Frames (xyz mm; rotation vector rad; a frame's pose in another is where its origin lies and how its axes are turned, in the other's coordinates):
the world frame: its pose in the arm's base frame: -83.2 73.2 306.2 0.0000 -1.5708 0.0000
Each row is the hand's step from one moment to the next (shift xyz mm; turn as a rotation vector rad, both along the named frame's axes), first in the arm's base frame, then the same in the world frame.
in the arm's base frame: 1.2 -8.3 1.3 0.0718 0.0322 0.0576
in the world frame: 1.3 -8.3 -1.2 0.0576 0.0322 -0.0718
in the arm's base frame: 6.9 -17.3 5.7 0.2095 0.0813 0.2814
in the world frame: 5.7 -17.3 -6.9 0.2814 0.0813 -0.2095
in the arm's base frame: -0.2 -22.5 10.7 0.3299 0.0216 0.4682
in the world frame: 10.7 -22.5 0.2 0.4682 0.0216 -0.3299
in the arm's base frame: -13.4 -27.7 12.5 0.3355 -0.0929 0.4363
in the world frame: 12.5 -27.7 13.4 0.4363 -0.0929 -0.3355
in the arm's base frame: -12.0 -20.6 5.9 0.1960 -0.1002 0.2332
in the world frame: 5.9 -20.6 12.0 0.2332 -0.1002 -0.1960
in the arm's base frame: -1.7 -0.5 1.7 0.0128 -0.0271 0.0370
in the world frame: 1.7 -0.5 1.7 0.0370 -0.0271 -0.0128
